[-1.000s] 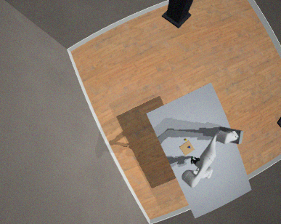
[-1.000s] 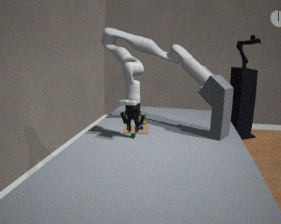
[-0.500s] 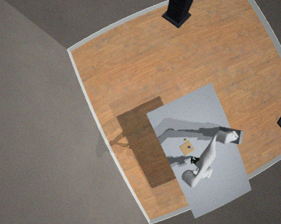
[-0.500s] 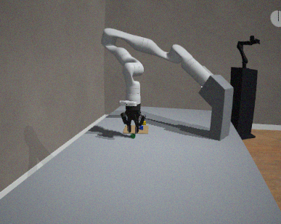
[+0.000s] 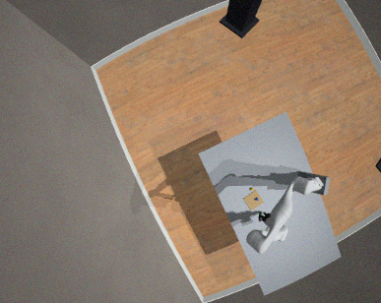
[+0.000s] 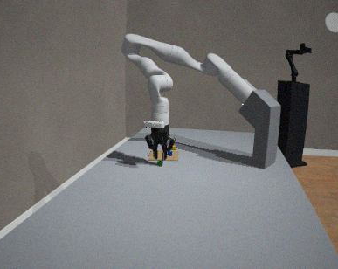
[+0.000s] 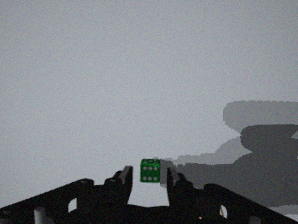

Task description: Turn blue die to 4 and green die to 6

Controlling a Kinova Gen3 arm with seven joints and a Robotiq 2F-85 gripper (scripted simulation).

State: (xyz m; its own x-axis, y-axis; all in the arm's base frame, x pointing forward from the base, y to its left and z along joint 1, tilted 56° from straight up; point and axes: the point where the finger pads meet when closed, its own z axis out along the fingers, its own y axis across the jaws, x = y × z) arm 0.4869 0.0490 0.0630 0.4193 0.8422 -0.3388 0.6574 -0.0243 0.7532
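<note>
The green die lies 40 mm below my hand. Also, from my hand: blue die 70 mm behind, 120 mm to the right, 30 mm below; tan mat 40 mm behind, 130 mm to the right, 40 mm below; yellow die 110 mm behind, 220 mm to the right, 40 mm below.
</note>
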